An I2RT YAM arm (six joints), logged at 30 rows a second.
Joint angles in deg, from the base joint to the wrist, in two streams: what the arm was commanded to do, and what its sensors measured. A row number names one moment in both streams.
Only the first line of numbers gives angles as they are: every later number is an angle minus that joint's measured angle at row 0.
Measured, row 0:
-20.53 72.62 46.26 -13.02 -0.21 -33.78
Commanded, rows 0 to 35:
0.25 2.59 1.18 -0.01 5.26 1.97
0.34 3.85 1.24 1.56 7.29 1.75
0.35 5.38 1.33 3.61 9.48 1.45
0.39 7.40 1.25 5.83 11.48 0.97
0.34 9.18 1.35 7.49 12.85 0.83
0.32 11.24 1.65 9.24 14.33 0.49
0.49 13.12 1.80 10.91 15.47 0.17
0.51 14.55 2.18 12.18 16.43 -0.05
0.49 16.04 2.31 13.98 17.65 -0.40
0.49 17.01 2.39 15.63 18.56 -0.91
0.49 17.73 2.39 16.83 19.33 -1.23
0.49 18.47 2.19 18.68 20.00 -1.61
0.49 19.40 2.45 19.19 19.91 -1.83
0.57 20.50 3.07 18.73 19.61 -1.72
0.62 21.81 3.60 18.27 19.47 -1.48
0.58 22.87 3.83 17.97 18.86 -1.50
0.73 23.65 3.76 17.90 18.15 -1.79
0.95 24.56 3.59 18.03 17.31 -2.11
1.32 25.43 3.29 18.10 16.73 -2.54
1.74 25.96 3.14 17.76 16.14 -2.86
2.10 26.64 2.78 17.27 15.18 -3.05
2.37 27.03 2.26 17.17 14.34 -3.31
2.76 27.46 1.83 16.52 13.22 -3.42
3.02 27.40 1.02 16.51 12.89 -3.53
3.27 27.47 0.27 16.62 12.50 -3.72
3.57 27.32 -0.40 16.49 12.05 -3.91
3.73 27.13 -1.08 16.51 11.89 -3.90
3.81 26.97 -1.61 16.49 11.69 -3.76
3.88 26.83 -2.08 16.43 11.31 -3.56
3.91 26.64 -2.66 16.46 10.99 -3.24
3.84 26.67 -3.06 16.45 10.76 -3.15
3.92 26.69 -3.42 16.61 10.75 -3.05
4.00 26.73 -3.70 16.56 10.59 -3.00
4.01 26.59 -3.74 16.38 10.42 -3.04
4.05 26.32 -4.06 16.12 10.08 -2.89
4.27 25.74 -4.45 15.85 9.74 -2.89
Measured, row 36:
2.81 24.59 -1.09 24.05 15.48 -3.52
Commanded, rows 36 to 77:
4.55 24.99 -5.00 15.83 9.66 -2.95
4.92 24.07 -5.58 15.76 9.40 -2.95
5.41 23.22 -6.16 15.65 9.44 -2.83
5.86 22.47 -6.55 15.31 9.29 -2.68
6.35 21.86 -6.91 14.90 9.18 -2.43
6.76 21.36 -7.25 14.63 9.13 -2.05
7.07 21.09 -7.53 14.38 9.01 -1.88
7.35 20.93 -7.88 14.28 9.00 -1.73
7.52 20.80 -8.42 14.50 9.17 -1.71
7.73 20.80 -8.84 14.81 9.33 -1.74
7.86 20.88 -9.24 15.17 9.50 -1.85
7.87 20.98 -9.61 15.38 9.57 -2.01
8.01 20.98 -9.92 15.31 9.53 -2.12
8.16 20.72 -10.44 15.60 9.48 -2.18
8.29 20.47 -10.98 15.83 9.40 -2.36
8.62 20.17 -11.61 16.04 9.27 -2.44
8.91 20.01 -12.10 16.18 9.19 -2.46
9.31 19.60 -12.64 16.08 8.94 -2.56
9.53 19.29 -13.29 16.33 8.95 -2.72
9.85 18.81 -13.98 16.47 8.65 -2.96
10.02 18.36 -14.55 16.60 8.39 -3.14
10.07 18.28 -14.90 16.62 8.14 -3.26
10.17 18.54 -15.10 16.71 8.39 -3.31
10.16 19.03 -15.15 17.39 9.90 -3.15
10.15 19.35 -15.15 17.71 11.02 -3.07
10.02 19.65 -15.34 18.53 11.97 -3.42
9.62 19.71 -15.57 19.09 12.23 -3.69
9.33 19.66 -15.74 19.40 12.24 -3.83
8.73 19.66 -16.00 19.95 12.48 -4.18
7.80 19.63 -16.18 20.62 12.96 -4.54
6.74 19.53 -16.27 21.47 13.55 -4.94
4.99 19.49 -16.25 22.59 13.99 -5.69
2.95 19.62 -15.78 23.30 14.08 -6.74
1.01 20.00 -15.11 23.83 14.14 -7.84
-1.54 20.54 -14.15 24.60 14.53 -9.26
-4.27 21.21 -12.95 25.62 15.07 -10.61
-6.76 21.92 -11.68 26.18 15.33 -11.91
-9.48 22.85 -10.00 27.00 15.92 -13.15
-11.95 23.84 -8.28 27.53 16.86 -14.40
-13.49 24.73 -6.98 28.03 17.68 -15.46
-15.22 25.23 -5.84 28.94 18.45 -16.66
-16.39 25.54 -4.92 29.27 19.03 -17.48
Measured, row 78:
-9.93 23.41 -7.45 28.70 9.58 -12.55
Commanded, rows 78 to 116:
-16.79 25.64 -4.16 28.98 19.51 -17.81
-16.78 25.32 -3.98 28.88 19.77 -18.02
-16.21 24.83 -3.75 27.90 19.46 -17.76
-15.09 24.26 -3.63 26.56 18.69 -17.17
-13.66 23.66 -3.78 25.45 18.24 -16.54
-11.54 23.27 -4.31 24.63 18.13 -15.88
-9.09 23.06 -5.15 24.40 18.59 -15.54
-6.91 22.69 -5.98 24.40 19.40 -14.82
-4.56 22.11 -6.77 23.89 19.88 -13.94
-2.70 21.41 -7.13 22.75 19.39 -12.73
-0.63 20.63 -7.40 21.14 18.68 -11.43
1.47 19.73 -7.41 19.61 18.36 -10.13
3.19 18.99 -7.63 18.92 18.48 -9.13
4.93 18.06 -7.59 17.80 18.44 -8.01
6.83 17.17 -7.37 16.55 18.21 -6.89
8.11 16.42 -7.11 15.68 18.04 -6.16
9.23 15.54 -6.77 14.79 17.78 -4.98
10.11 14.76 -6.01 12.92 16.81 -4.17
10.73 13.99 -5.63 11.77 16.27 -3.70
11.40 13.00 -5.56 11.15 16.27 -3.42
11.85 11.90 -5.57 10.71 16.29 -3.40
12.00 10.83 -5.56 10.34 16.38 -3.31
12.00 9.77 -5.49 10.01 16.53 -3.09
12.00 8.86 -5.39 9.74 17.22 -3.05
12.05 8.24 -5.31 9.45 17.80 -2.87
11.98 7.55 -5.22 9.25 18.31 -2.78
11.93 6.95 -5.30 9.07 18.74 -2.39
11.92 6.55 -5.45 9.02 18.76 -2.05
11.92 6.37 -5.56 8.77 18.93 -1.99
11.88 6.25 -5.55 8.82 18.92 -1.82
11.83 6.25 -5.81 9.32 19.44 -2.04
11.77 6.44 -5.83 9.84 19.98 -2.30
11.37 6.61 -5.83 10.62 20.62 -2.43
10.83 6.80 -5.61 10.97 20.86 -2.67
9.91 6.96 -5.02 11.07 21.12 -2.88
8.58 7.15 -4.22 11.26 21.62 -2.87
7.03 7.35 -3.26 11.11 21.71 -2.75
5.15 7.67 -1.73 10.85 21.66 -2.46
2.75 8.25 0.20 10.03 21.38 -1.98
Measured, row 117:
7.23 7.41 -4.26 10.08 19.98 -3.43
